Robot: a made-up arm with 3 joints. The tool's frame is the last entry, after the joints. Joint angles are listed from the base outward.
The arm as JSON. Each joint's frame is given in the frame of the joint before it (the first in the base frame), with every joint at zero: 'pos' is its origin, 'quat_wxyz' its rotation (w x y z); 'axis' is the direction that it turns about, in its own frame. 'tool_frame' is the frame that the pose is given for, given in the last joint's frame.
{
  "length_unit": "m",
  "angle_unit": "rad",
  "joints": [
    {
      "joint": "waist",
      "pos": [
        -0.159,
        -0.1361,
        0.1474
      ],
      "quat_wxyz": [
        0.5,
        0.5,
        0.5,
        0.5
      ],
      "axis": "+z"
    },
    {
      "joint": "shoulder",
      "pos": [
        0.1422,
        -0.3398,
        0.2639
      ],
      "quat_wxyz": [
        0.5,
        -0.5,
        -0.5,
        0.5
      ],
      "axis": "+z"
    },
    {
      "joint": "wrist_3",
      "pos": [
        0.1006,
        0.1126,
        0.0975
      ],
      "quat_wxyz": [
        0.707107,
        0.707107,
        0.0,
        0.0
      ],
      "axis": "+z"
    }
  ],
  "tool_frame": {
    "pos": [
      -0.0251,
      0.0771,
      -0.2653
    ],
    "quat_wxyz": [
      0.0,
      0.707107,
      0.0,
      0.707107
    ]
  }
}
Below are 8 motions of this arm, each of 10 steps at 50 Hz.
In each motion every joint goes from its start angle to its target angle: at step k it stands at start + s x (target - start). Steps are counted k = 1, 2, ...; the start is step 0. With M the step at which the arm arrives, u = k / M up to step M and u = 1 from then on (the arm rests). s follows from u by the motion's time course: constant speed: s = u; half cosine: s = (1 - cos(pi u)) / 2; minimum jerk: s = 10 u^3 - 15 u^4 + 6 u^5.
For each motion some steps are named. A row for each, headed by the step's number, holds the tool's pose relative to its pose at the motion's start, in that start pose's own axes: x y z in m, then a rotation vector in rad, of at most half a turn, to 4 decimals.
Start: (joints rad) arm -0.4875 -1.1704 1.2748
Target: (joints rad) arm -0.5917 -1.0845 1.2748
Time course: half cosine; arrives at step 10
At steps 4, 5, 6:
4: 0.0011 -0.0112 -0.0038 -0.0145 -0.0402 0.0188
5: 0.0017 -0.0163 -0.0054 -0.0213 -0.0580 0.0272
6: 0.0024 -0.0214 -0.0070 -0.0283 -0.0757 0.0357

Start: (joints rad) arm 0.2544 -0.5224 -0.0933
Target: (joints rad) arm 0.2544 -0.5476 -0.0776
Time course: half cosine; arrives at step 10
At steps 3, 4, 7, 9, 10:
3: 0.0004 -0.0001 0.0017 0.0032 0.0052 0.0005
4: 0.0007 -0.0002 0.0029 0.0054 0.0087 0.0008
7: 0.0017 -0.0004 0.0066 0.0125 0.0199 0.0017
9: 0.0021 -0.0005 0.0080 0.0153 0.0245 0.0021
10: 0.0022 -0.0005 0.0082 0.0157 0.0251 0.0022

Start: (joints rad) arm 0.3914 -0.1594 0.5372
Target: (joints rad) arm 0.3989 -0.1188 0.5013
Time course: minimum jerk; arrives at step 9
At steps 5, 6, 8, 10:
5: -0.0009 -0.0043 -0.0069 -0.0172 -0.0208 0.0129
6: -0.0011 -0.0056 -0.0090 -0.0225 -0.0274 0.0168
8: -0.0013 -0.0070 -0.0113 -0.0281 -0.0343 0.0208
10: -0.0014 -0.0071 -0.0115 -0.0285 -0.0347 0.0211

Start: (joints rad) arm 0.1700 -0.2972 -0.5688
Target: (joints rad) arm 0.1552 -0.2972 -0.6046
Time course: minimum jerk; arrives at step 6
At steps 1, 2, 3, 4, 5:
1: 0.0000 -0.0001 0.0001 -0.0018 0.0001 -0.0001
2: 0.0000 -0.0005 0.0005 -0.0105 0.0005 -0.0008
3: -0.0001 -0.0013 0.0011 -0.0250 0.0012 -0.0018
4: -0.0001 -0.0020 0.0018 -0.0395 0.0019 -0.0029
5: -0.0001 -0.0024 0.0022 -0.0482 0.0023 -0.0035

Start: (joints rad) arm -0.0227 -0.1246 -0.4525
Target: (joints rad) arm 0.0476 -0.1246 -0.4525
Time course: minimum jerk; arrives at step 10
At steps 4, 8, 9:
4: 0.0001 0.0040 0.0011 0.0221 -0.0012 0.0025
8: 0.0002 0.0118 0.0036 0.0657 -0.0036 0.0074
9: 0.0003 0.0124 0.0038 0.0692 -0.0038 0.0078

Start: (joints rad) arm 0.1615 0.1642 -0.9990
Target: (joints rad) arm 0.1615 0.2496 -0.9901
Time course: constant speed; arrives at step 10
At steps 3, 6, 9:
3: -0.0038 0.0082 -0.0055 0.0027 -0.0139 -0.0215
6: -0.0073 0.0166 -0.0110 0.0053 -0.0278 -0.0430
9: -0.0105 0.0250 -0.0166 0.0080 -0.0419 -0.0645

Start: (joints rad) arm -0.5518 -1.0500 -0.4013
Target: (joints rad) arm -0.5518 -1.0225 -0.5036
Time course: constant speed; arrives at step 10
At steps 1, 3, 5, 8, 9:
1: -0.0003 0.0002 -0.0002 -0.0102 -0.0025 -0.0011
3: -0.0009 0.0005 -0.0005 -0.0307 -0.0075 -0.0033
5: -0.0015 0.0009 -0.0008 -0.0511 -0.0125 -0.0057
8: -0.0024 0.0015 -0.0013 -0.0818 -0.0199 -0.0094
9: -0.0027 0.0017 -0.0014 -0.0921 -0.0223 -0.0107

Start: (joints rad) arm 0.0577 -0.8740 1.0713
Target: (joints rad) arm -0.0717 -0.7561 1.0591
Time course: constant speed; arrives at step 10
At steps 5, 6, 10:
5: 0.0008 -0.0223 -0.0078 -0.0491 -0.0708 0.0283
6: 0.0011 -0.0269 -0.0092 -0.0592 -0.0847 0.0341
10: 0.0026 -0.0454 -0.0138 -0.1010 -0.1395 0.0574

